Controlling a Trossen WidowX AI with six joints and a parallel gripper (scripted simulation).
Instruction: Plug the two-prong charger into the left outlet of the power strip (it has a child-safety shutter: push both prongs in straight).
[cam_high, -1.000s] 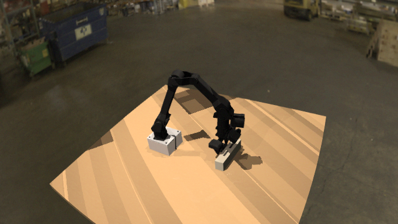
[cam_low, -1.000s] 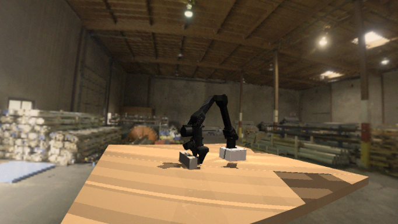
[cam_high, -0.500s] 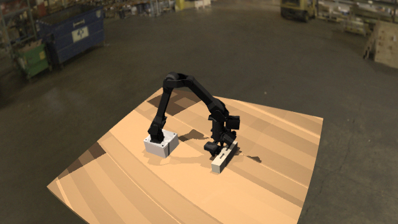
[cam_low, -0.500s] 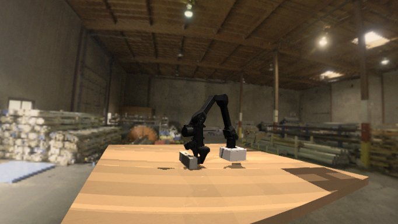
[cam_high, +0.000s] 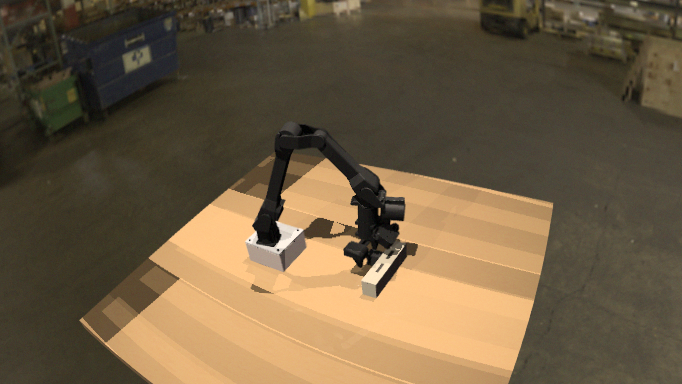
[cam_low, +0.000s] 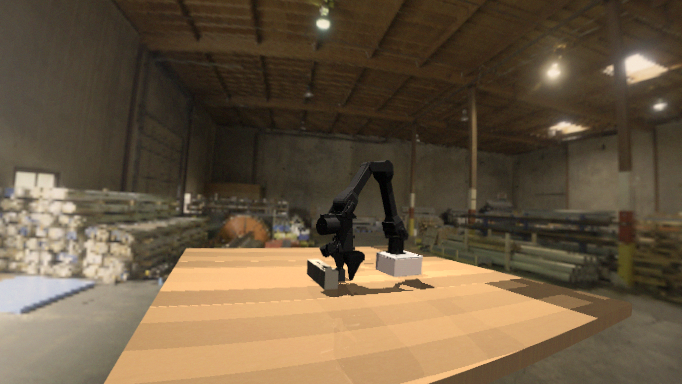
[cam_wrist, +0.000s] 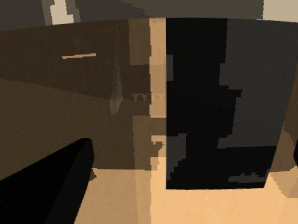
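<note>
My gripper tip is 40 mm short of the black two-prong charger, 10 mm to the left of it and 10 mm below it.
</note>
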